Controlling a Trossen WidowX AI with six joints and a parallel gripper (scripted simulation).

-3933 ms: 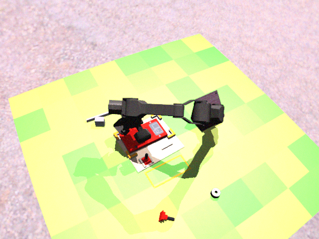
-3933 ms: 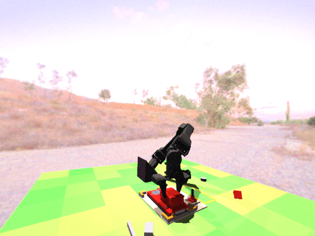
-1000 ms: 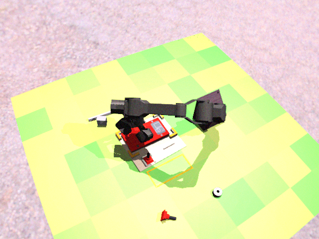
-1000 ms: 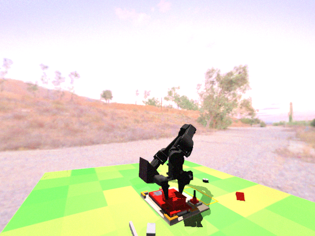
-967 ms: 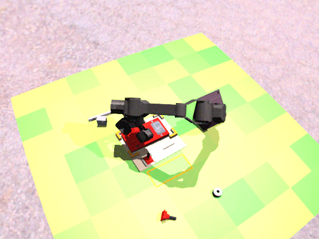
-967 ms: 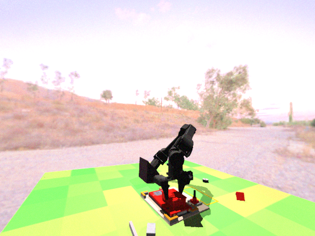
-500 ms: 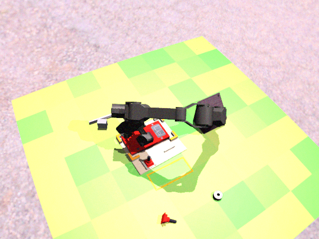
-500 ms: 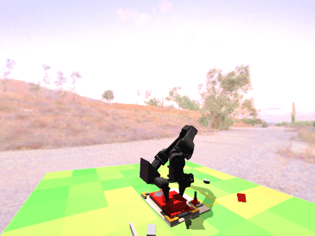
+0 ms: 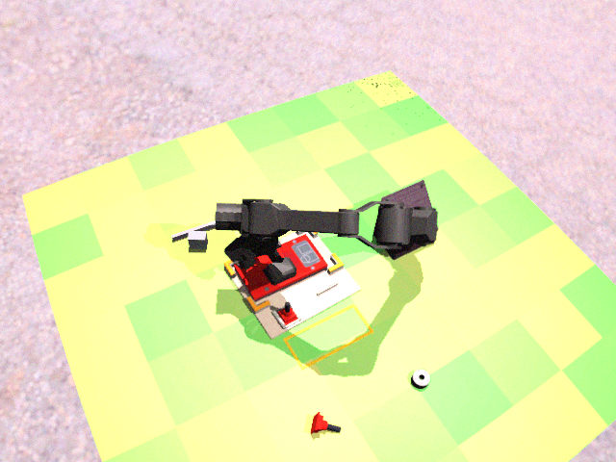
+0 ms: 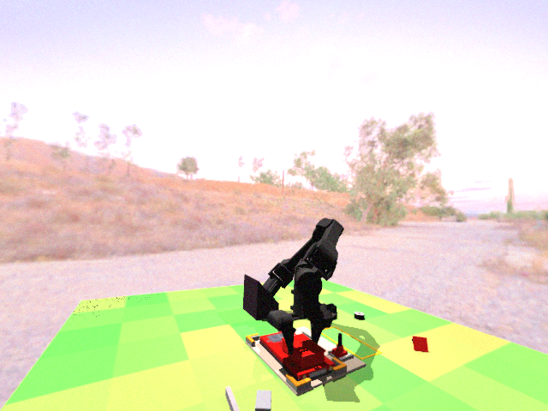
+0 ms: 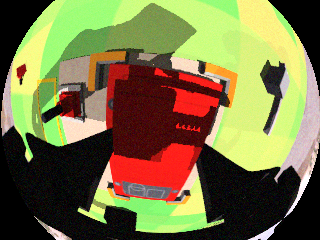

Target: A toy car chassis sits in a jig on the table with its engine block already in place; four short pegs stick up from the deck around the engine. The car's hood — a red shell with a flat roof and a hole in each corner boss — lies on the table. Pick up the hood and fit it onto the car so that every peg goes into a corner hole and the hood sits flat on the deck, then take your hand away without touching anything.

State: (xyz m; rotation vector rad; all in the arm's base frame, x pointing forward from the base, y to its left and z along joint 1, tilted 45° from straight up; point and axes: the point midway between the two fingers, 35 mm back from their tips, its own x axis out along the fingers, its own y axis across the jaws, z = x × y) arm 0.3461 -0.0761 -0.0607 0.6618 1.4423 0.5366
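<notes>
Right now my gripper tip is 10 mm below the hood. The rest, counted from my gripper tip: grey engine block: 10 mm to the left, 10 mm below; white jig: 40 mm behind, 30 mm below, 20 mm to the left.
</notes>
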